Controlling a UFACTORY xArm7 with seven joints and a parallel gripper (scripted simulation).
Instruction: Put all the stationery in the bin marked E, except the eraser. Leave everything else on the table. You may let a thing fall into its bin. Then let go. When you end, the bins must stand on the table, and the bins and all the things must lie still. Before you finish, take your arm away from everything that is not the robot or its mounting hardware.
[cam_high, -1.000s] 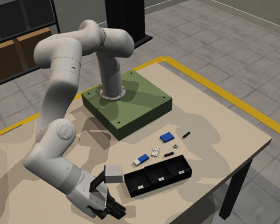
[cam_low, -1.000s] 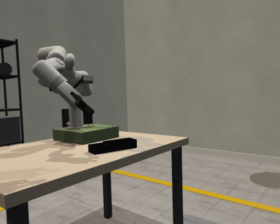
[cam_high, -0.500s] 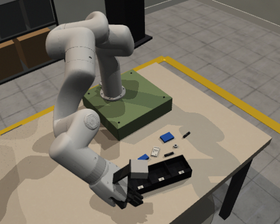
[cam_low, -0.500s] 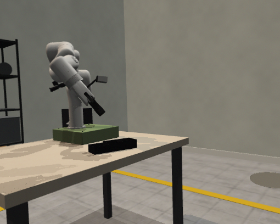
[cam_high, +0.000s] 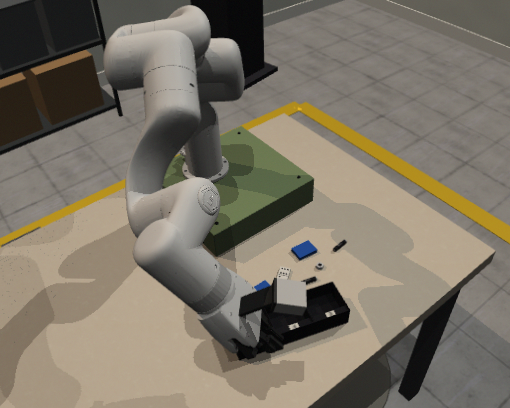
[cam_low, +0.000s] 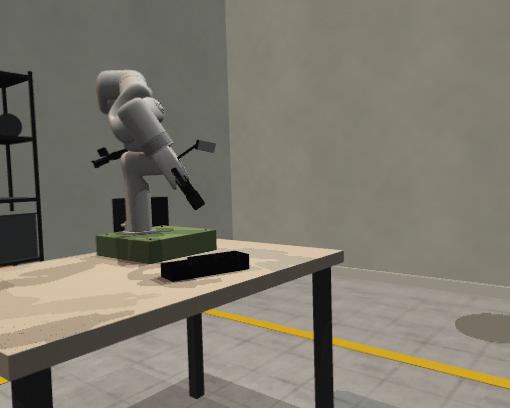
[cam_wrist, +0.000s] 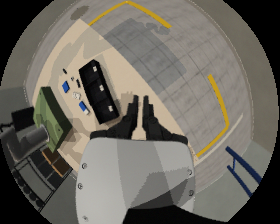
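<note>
Right now my hand is 90 mm past the black bin, 160 mm to the right of it and 200 mm above it. Also, from my hand: white eraser: 200 mm behind, 180 mm to the left, 220 mm below; then grey nut: 140 mm behind, 340 mm to the left, 220 mm below; then white domino: 180 mm behind, 260 mm to the left, 220 mm below.
</note>
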